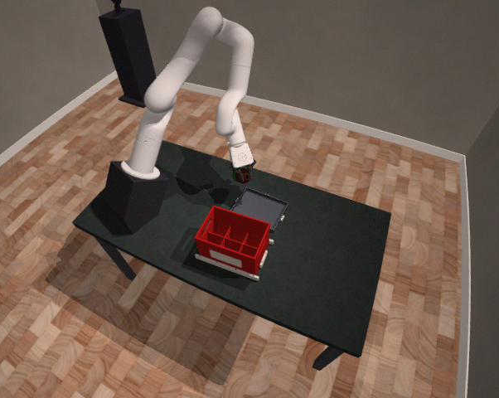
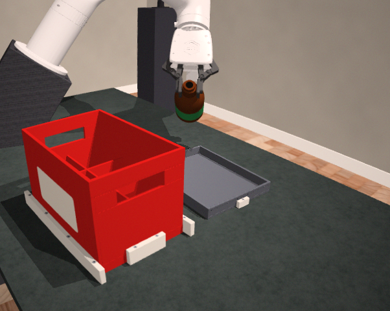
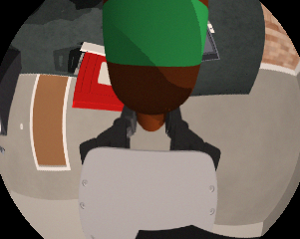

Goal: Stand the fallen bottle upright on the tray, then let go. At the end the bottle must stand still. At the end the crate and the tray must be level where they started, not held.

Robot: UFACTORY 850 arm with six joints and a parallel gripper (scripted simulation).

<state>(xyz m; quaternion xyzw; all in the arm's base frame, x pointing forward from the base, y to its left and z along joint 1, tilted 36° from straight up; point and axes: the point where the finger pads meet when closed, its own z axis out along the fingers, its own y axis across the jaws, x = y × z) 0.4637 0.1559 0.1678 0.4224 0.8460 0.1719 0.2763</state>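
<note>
Now: the brown bottle 4 cm below my hand, 3 cm to the left of it and 3 cm behind it. Round my hand: grey shallow tray (19 cm below, 8 cm ahead, 1 cm to the right); then red crate (28 cm to the right, 12 cm below, 9 cm ahead).
</note>
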